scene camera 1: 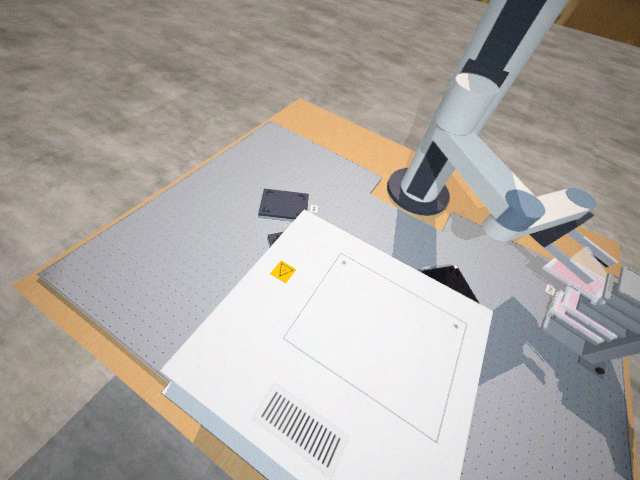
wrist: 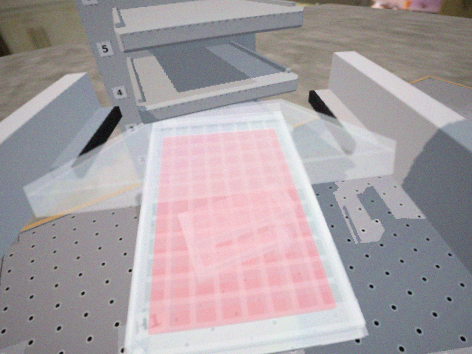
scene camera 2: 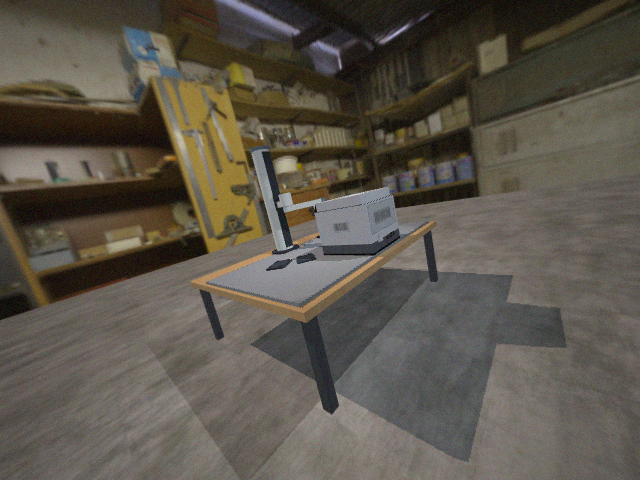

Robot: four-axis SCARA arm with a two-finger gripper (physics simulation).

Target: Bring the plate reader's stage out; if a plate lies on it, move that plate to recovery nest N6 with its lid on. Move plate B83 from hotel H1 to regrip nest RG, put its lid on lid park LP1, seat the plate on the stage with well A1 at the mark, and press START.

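Frame: origin at the arm's base, x left, y back, z up, level; metres.
Seen in the pictures: gripper, fingertip midpoint: (scene camera 1: 602,272) (wrist: 212,84); arm's base at its link origin: (scene camera 1: 417,192) (scene camera 2: 285,250).
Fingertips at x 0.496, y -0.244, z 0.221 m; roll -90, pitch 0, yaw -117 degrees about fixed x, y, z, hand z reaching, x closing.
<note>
Offsets run from my fingertips to a thing's top centre. "*": to the spot under its first point. Level surfaces: height alone.
My gripper (scene camera 1: 586,260) (wrist: 212,84) is shut on a clear, colourless lid {* dx -0.074, dy +0.001, dz +0.003 m} (wrist: 355,162) just in front of the hotel {* dx +0.084, dy -0.052, dz -0.048 m} (scene camera 1: 622,315) (wrist: 210,32). No wells show in the lid. Below it, a plate with pink wells {dx -0.020, dy +0.008, dz -0.031 m} (scene camera 1: 576,276) (wrist: 235,200) lies outside the fingers at the hotel, under shelf 4. Two more pink plates {dx +0.064, dy -0.024, dz -0.103 m} (scene camera 1: 584,315) are stacked lower in the hotel. Plate numbers are not readable. The white plate reader {dx -0.464, dy -0.558, dz +0.139 m} (scene camera 1: 372,341) (scene camera 2: 351,222) hides its front in scene camera 1; START does not show. A black tray or nest {dx -0.263, dy -0.172, dz -0.138 m} (scene camera 1: 449,281) is partly hidden by it.
A dark nest pad {* dx -0.867, dy -0.162, dz -0.196 m} (scene camera 1: 283,203) (scene camera 2: 279,264) and a second dark pad {* dx -0.797, dy -0.310, dz -0.189 m} (scene camera 1: 273,239) (scene camera 2: 306,258) sit on the perforated board {dz -0.208 m} (scene camera 1: 155,248) near the reader. The arm's column (scene camera 1: 439,160) (scene camera 2: 271,201) stands by the table's back edge. Hotel shelves 4 and 5 rise ahead in the wrist view.
</note>
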